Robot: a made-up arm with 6 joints.
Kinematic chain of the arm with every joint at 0, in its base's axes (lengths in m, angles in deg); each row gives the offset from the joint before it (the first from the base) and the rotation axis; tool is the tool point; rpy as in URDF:
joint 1: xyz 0 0 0.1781 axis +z
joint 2: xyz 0 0 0 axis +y
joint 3: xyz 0.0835 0 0.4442 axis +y
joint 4: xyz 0.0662 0 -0.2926 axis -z
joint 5: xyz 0 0 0 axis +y
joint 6: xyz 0.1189 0 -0.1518 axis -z
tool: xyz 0 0 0 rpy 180 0 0
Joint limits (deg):
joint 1: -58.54..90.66
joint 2: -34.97..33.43
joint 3: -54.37..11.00
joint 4: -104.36..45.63
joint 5: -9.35..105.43
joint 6: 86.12..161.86
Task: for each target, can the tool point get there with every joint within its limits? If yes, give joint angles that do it. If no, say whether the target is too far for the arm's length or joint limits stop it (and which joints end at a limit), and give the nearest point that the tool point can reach.
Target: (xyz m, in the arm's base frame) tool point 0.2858 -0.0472 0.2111
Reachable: yes | joints -6.63 -6.11 -18.09 -66.39 42.59 103.58
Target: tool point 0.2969 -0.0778 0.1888
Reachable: yes | joints -14.79 -0.43 -19.49 32.42 38.39 123.32
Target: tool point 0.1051 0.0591 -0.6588
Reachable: no: joint limits stop it (at a limit: joint 2) | nearest point 0.2033 0.1143 0.0167 | short by 0.685 m
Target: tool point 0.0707 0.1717 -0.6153
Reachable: no: joint limits stop it (at a limit: joint 2) | nearest point 0.0982 0.2386 0.0132 | short by 0.633 m
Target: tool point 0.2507 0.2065 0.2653
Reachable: yes | joints 43.85 -9.63 -27.12 -38.28 50.02 142.73
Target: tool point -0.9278 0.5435 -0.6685
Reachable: no: too far | nearest point -0.1429 0.3999 0.0772 | short by 1.092 m
